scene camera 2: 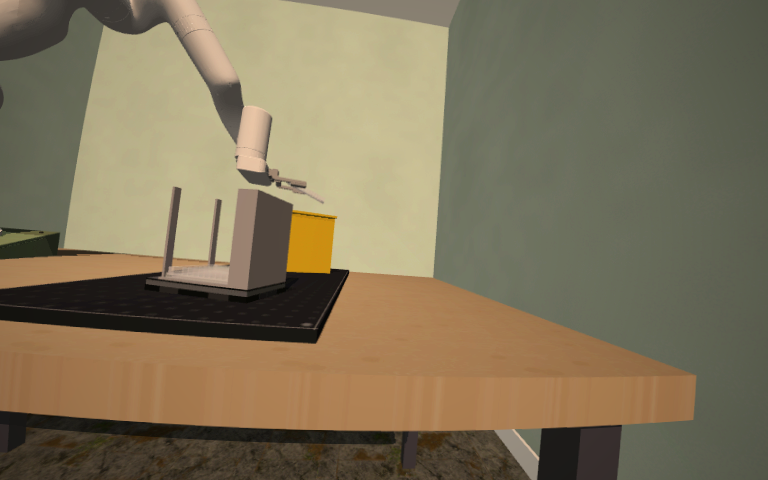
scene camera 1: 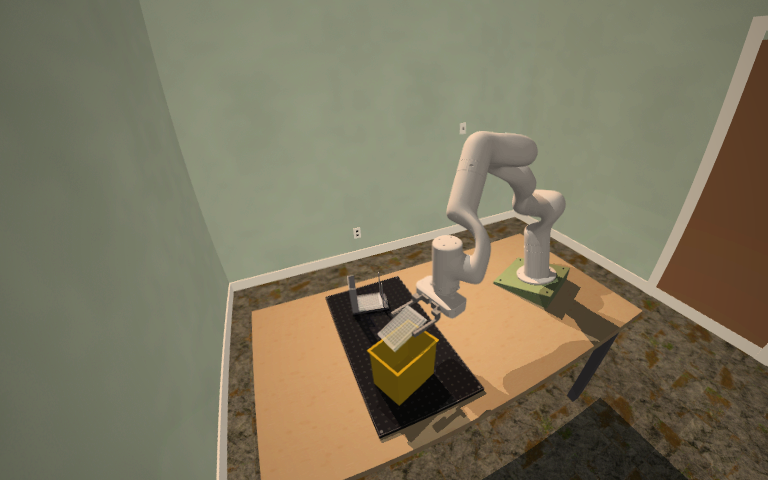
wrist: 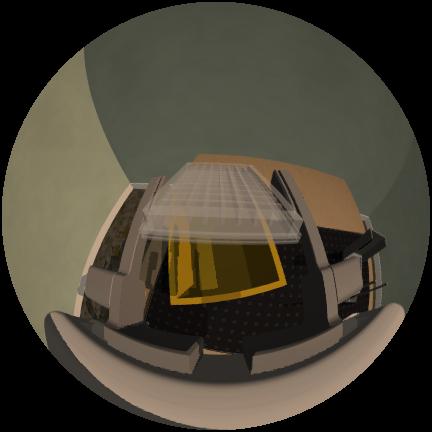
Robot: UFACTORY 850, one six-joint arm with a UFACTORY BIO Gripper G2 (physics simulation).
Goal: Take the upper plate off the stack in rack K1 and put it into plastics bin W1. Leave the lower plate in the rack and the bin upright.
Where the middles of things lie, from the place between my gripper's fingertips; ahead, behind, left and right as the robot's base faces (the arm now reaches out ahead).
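Scene:
There is the yellow bin W1 (scene camera 1: 398, 374), and my hand is 17 cm above it and 1 cm to the right of it.

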